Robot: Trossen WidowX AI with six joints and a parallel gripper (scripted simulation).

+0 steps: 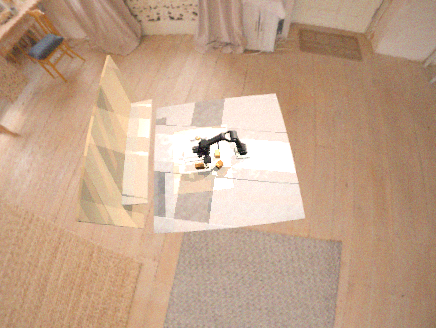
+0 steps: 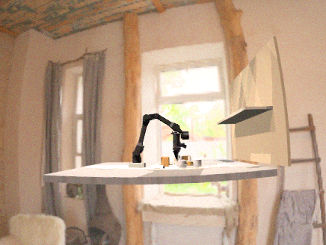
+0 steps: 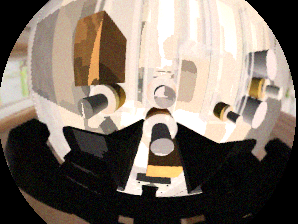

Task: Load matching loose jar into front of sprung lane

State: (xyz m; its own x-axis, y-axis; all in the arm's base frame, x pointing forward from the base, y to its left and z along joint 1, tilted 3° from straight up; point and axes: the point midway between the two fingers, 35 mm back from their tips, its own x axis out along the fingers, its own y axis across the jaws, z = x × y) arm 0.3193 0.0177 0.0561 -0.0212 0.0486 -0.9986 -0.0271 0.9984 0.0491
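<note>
The brown block is 80 mm to the left of my gripper tip, 80 mm ahead of it and 10 mm below it. From my gripper tip the other things lie so: tall panel (640 mm ahead, 350 mm above, 10 mm to the right); shelf (530 mm ahead, 320 mm above, 10 mm to the right).
</note>
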